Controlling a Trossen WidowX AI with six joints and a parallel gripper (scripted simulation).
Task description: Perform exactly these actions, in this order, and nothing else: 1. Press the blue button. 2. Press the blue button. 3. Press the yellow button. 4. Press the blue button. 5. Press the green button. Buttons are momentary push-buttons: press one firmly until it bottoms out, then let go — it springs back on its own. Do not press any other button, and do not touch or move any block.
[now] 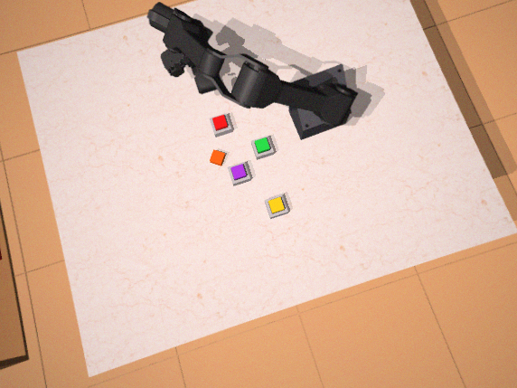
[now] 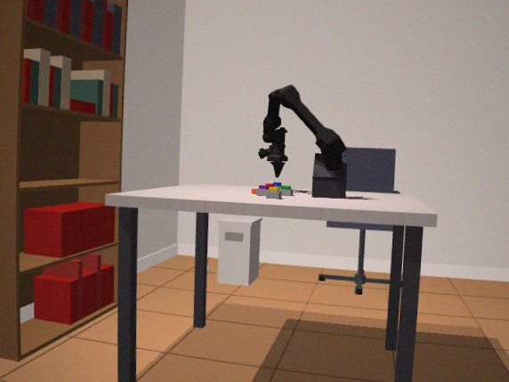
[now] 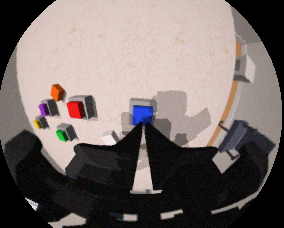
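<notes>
My gripper tip is 30 mm above the blue button. The rest, counted from my gripper tip: orange block: 210 mm to the left, 70 mm ahead, 50 mm below; then white block: 90 mm to the left, 70 mm behind, 50 mm below; then red button: 140 mm to the left, 30 mm below, 20 mm ahead.
</notes>
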